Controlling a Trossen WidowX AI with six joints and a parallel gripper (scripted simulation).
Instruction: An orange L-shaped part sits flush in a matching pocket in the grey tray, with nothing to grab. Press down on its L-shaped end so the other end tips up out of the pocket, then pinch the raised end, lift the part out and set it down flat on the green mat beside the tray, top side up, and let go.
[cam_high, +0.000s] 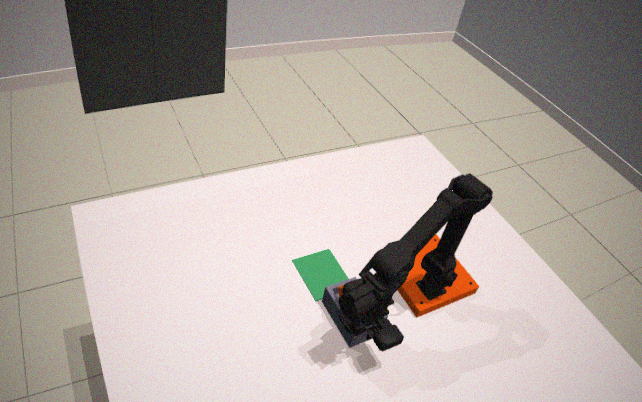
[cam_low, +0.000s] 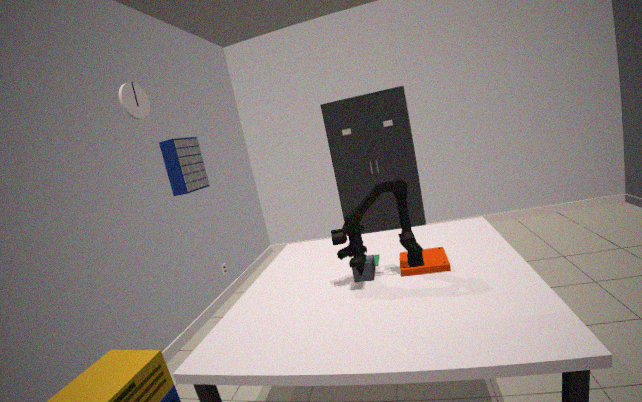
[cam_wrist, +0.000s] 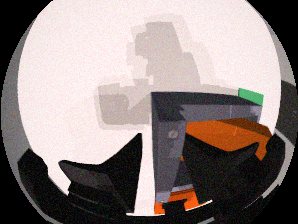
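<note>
The orange L-shaped part lies 50 mm to the right of my gripper tip, 10 mm behind it and 10 mm above it. From my gripper tip the other things lie so: green mat: 220 mm to the right, 50 mm below, 10 mm behind.
</note>
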